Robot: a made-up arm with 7 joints.
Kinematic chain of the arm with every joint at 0, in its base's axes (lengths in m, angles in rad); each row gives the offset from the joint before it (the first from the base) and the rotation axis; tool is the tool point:
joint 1: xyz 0 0 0.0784 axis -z
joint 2: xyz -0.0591 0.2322 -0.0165 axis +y
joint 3: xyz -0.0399 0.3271 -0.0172 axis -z
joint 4: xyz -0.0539 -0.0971 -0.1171 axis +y
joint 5: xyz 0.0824 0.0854 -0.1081 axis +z
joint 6: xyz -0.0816 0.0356 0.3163 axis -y
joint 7: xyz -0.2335 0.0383 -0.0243 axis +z
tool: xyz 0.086 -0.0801 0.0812
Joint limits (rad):
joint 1: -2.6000..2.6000
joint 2: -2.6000..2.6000
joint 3: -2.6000..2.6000
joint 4: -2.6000..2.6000
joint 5: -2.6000..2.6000
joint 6: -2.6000..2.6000
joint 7: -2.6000..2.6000
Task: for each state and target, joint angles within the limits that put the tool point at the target. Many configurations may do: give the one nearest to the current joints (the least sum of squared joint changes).
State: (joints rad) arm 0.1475 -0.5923 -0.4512 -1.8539 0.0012 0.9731 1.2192
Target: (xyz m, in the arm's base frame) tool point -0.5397 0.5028 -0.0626
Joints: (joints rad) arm -0.2793 0.1585 -0.5374 -1.5648 -0.4561 0.9926 1.2576
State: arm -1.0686 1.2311 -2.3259 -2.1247 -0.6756 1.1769 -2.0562
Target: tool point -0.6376 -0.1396 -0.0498
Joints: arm -1.0864 0.8151 -2.3501 -1.9444 -0.3657 0.8836 -1.9491
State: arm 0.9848 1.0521 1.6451 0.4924 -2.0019 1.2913 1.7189
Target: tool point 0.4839 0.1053 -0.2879
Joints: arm 1.4984 0.7492 1.0807 0.7392 -1.5766 1.0927 1.9229
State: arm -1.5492 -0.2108 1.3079 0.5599 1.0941 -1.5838 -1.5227
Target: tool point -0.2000 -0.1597 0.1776
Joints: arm -1.4726 -0.3575 1.5194 0.8054 1.1010 -1.5501 -1.3836
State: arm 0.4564 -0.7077 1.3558 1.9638 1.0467 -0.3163 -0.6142
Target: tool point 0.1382 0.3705 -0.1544
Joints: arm 0.9688 -0.6183 1.5100 1.7023 0.7763 -0.0040 -0.5297
